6 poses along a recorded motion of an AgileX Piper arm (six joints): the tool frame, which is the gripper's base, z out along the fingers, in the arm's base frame.
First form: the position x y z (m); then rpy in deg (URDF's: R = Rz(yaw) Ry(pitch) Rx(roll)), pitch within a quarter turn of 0, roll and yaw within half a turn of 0.
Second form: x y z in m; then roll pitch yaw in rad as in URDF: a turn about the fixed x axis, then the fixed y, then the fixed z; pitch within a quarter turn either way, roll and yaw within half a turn. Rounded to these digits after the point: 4 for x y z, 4 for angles.
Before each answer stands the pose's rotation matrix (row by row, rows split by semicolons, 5 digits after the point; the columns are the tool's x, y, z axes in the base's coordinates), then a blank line. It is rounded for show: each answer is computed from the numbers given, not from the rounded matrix.
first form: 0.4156 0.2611 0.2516 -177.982 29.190 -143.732
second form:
-0.70387 -0.57735 0.41381; -0.51644 0.81592 0.25994; -0.48771 -0.03074 -0.87247

0.4156 0.2611 0.2516 -3.1064 0.5095 -2.5086
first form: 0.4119 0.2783 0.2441 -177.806 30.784 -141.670
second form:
-0.67392 -0.60437 0.42493; -0.53281 0.79603 0.28715; -0.51180 -0.03289 -0.85847

0.4119 0.2783 0.2441 -3.1033 0.5373 -2.4726
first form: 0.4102 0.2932 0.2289 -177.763 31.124 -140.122
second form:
-0.65694 -0.62518 0.42139; -0.54886 0.77976 0.30120; -0.51689 -0.03341 -0.85540

0.4102 0.2932 0.2289 -3.1025 0.5432 -2.4456
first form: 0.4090 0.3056 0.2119 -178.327 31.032 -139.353
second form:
-0.65015 -0.63970 0.40999; -0.55817 0.76822 0.31351; -0.51552 -0.02502 -0.85651

0.4090 0.3056 0.2119 -3.1124 0.5416 -2.4322
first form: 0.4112 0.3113 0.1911 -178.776 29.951 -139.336
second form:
-0.65724 -0.64338 0.39254; -0.56460 0.76532 0.30905; -0.49926 -0.01851 -0.86625

0.4112 0.3113 0.1911 -3.1202 0.5227 -2.4319
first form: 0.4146 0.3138 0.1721 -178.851 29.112 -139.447
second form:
-0.66382 -0.64261 0.38262; -0.56802 0.76599 0.30101; -0.48652 -0.01752 -0.87349

0.4146 0.3138 0.1721 -3.1215 0.5081 -2.4338
